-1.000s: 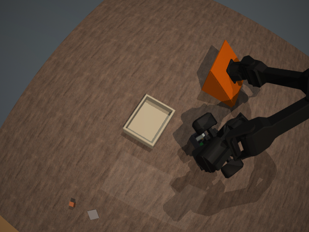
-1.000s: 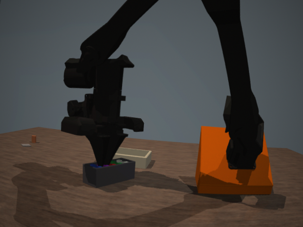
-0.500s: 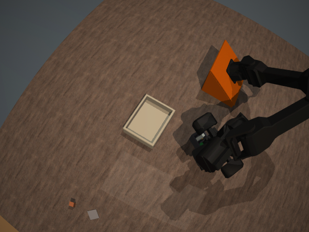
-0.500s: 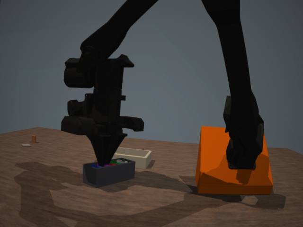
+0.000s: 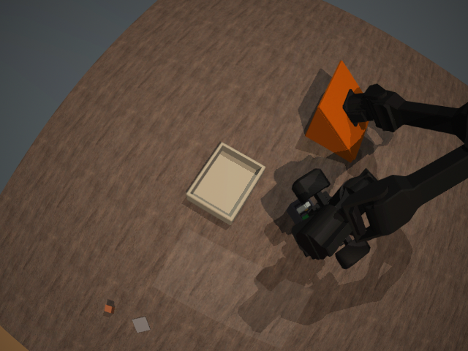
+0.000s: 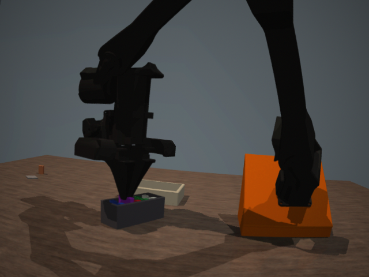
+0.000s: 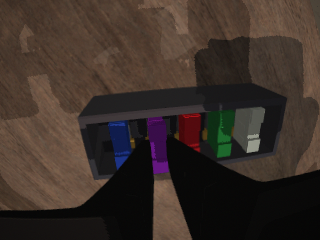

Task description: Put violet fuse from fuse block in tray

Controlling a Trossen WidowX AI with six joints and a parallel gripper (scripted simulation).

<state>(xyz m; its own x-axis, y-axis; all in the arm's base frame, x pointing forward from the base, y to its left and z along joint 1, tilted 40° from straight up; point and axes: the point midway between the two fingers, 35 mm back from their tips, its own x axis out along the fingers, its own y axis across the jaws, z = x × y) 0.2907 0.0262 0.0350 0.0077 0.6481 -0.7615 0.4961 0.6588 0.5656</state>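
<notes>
Right now the tray is 210 mm to the right of my gripper tip, 40 mm below it and 10 mm behind it. The rest, counted from my gripper tip: orange cube: 350 mm ahead, 280 mm to the right, 30 mm below; then violet fuse: 10 mm below.
</notes>
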